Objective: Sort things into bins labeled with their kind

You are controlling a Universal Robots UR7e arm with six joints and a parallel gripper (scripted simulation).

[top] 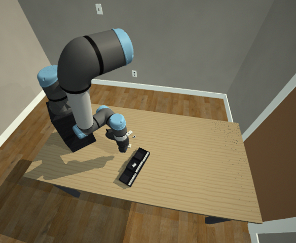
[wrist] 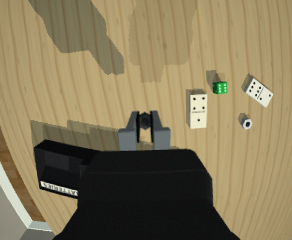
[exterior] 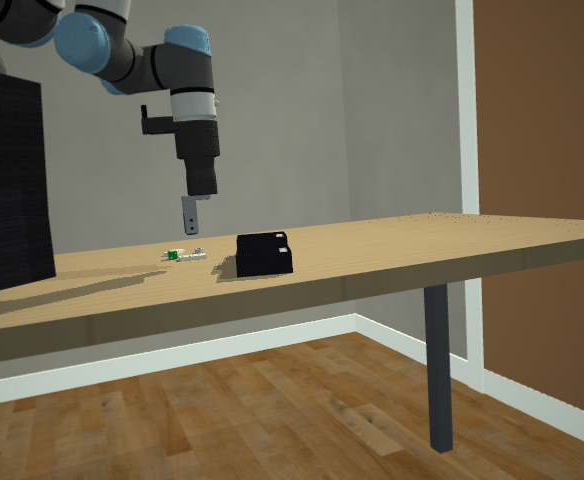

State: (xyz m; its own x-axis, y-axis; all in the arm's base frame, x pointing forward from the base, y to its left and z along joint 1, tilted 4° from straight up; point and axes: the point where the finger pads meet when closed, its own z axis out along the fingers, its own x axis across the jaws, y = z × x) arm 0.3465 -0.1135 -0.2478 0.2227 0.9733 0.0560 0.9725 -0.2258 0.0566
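Now: the cream plate 80 mm to the left of my hand, 70 mm below it and 20 mm ahead of it. Also, from my hand: black piece: 20 mm below; then metal nut: 150 mm to the left, 70 mm below, 60 mm ahead; then green die: 110 mm to the left, 70 mm below, 10 mm behind.
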